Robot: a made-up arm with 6 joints. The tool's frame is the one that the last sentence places.
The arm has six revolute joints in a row. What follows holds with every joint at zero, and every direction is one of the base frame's. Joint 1 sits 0.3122 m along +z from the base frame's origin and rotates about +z. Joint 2 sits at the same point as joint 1 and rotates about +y. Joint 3 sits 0.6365 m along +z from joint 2 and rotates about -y. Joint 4 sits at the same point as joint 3 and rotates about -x. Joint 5 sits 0.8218 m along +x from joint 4 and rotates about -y. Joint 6 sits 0.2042 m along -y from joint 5 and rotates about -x. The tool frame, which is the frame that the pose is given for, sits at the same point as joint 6; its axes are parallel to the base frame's.
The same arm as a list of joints. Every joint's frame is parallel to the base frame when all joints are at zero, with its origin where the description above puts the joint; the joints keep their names.
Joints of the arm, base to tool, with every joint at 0 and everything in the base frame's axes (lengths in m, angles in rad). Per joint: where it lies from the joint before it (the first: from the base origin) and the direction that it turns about. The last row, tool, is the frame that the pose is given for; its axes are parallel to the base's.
joint 1: offset 0 0 0.3122 axis +z
joint 2: offset 0 0 0 axis +y
joint 3: offset 0 0 0.6365 axis -y
joint 4: offset 0 0 0 axis -x
joint 5: offset 0.8218 0 0 axis -y
joint 6: offset 0 -0.2042 0 axis -x
tool: offset 0 0 0

